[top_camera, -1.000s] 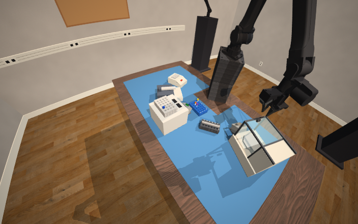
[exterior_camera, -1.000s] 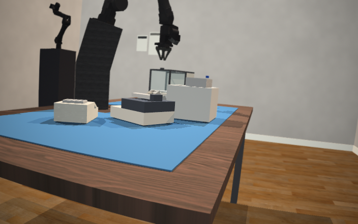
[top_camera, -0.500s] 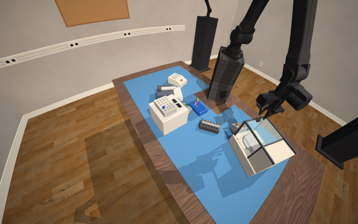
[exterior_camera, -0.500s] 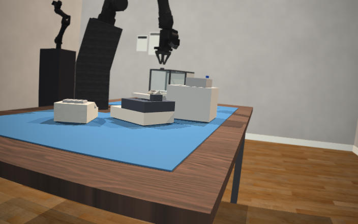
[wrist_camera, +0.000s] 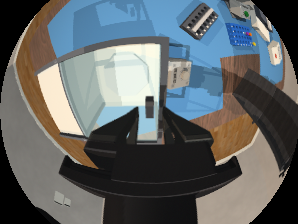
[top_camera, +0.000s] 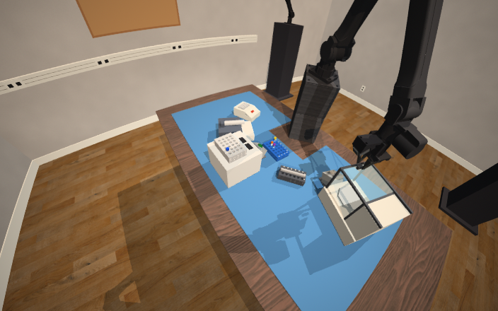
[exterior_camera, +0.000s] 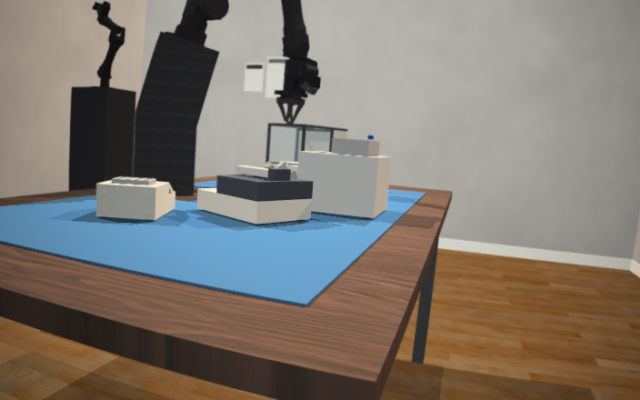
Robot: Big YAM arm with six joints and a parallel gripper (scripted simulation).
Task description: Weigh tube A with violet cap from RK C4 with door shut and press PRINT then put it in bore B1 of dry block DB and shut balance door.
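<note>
The balance door is 10 mm ahead of my hand, 30 mm to the left of it and 20 mm below it. From my hand the other things lie so: blue rack RK: 40 mm ahead, 380 mm to the right, 210 mm below; then round white print key: 30 mm behind, 80 mm to the right, 160 mm below; then dark magnet block: 100 mm ahead, 200 mm to the right, 210 mm below.
</note>
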